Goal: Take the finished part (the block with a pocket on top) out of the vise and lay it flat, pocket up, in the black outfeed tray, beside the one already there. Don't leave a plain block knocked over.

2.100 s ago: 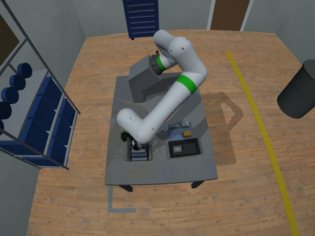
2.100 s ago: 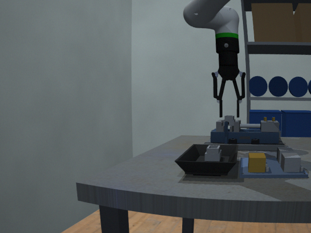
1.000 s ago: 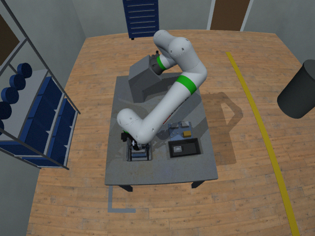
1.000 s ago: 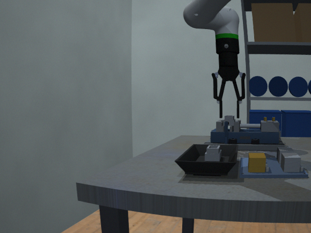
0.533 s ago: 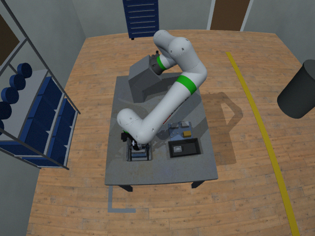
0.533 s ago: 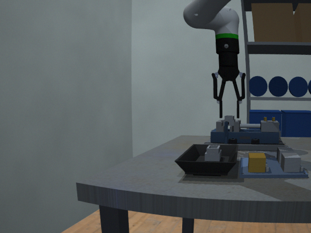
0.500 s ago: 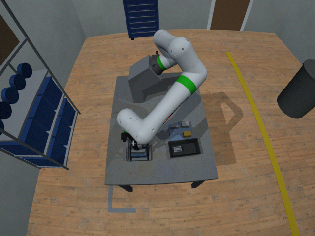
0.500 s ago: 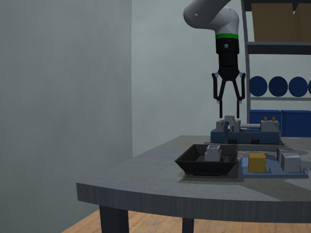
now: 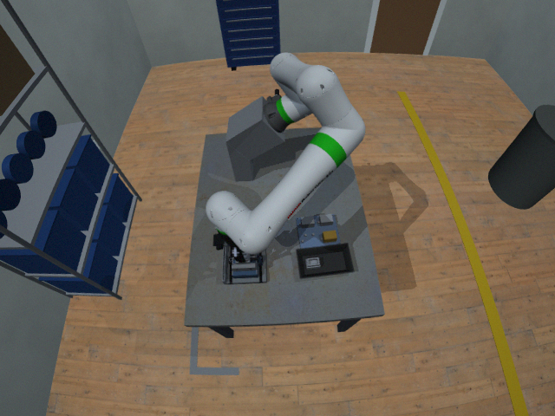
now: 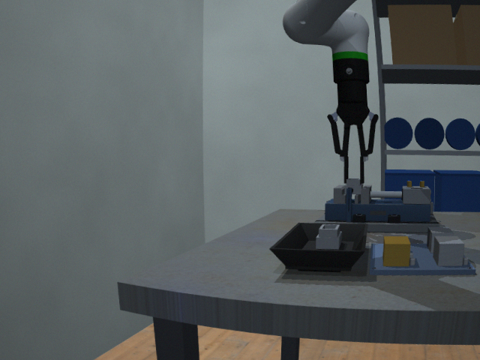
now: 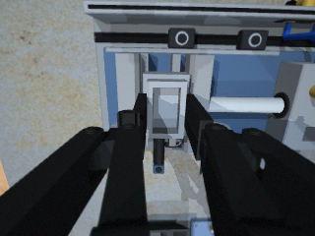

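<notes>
The pocketed block lies 40 mm below my hand. The rest, counted from my hand: yellow block (130 mm behind, 390 mm to the left, 110 mm below); then blue fixture plate (160 mm behind, 340 mm to the left, 130 mm below).
</notes>
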